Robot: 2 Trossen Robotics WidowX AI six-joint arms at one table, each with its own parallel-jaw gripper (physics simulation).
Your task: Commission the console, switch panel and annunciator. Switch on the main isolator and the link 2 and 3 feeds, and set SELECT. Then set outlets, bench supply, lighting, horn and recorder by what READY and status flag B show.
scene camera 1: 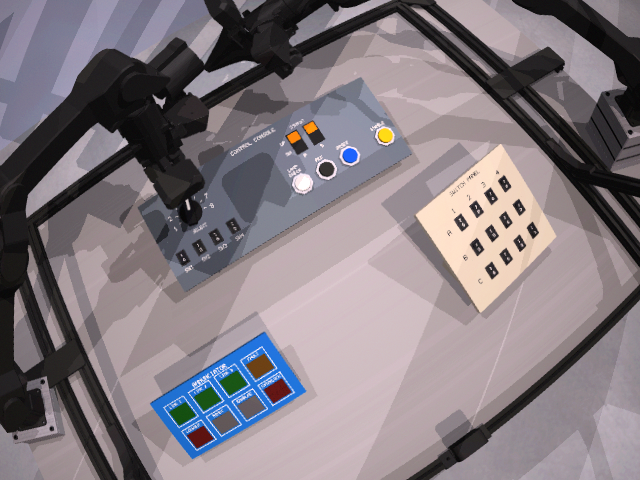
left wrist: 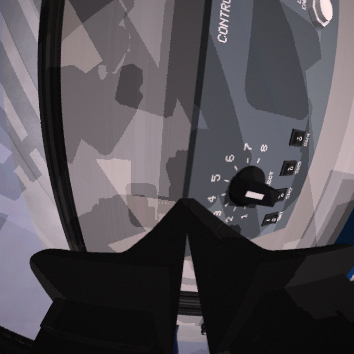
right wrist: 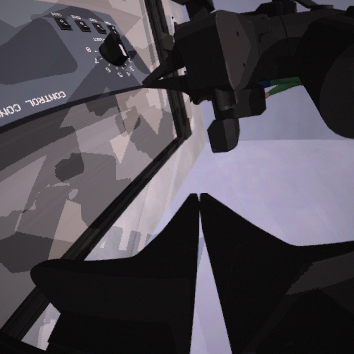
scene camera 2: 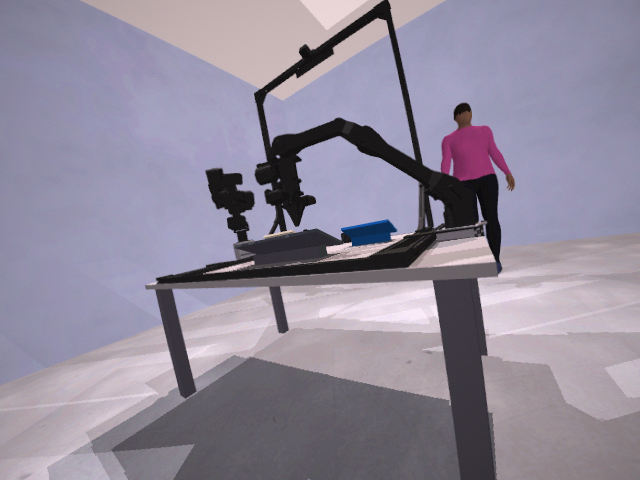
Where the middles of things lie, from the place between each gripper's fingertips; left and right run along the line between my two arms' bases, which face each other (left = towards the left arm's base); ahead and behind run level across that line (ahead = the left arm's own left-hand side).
Right now my right hand is 140 mm past the black SELECT knob (left wrist: 247, 186), 100 mm to the right of it and 120 mm above it.
I see the black SELECT knob 50 mm behind my left hand, 10 mm to the right of it and 30 mm below it.
